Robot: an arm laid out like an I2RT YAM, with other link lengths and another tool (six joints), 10 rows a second.
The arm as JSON. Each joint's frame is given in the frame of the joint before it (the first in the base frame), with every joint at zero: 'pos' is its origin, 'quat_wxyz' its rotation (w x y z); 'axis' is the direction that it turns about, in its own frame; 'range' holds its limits. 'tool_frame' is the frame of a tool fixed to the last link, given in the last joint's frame.
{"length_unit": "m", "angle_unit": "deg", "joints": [
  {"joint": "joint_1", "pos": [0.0, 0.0, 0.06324], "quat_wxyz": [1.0, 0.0, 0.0, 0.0], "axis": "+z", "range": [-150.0, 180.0]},
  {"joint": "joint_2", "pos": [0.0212, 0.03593, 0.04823], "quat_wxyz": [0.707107, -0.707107, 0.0, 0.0], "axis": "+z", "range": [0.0, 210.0]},
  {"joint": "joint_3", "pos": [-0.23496, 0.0, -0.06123], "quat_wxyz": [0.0, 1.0, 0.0, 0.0], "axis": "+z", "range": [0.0, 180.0]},
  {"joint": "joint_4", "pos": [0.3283, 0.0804, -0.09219], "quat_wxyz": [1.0, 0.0, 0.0, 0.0], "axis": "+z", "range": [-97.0, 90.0]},
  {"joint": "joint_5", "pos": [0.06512, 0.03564, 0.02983], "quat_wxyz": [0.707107, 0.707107, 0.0, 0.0], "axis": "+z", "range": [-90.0, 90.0]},
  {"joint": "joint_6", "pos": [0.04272, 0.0, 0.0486], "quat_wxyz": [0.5, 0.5, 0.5, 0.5], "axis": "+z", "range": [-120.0, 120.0]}
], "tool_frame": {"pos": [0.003, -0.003, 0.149], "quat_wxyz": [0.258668, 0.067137, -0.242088, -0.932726]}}
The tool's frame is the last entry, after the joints.
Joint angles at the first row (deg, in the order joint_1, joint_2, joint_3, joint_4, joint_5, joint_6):
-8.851, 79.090, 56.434, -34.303, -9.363, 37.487
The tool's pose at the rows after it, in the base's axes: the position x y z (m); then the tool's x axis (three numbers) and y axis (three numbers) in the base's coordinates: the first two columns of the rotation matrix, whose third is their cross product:
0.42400 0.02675 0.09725 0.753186 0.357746 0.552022 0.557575 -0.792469 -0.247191
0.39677 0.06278 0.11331 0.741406 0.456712 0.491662 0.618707 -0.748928 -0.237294
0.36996 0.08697 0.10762 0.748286 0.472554 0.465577 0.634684 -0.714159 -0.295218
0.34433 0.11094 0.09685 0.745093 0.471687 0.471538 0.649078 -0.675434 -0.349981
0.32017 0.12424 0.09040 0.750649 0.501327 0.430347 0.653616 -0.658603 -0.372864
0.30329 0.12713 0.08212 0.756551 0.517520 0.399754 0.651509 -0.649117 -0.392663
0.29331 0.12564 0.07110 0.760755 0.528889 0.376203 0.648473 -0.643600 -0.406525
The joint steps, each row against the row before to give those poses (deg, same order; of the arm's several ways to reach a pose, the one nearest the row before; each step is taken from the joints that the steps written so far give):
6.106, -7.405, -1.941, -3.417, 5.133, -1.720
6.467, -2.906, 1.720, -7.672, 3.032, -0.828
3.228, -2.757, -1.948, -3.716, -1.403, 1.794
3.069, -4.242, -4.519, -0.588, -2.333, 2.627
3.376, -1.963, -1.525, -3.129, 0.792, 1.302
1.116, -1.720, -1.918, -1.902, -0.117, 0.140
-0.010, -0.965, -2.065, -0.531, -0.333, -0.621

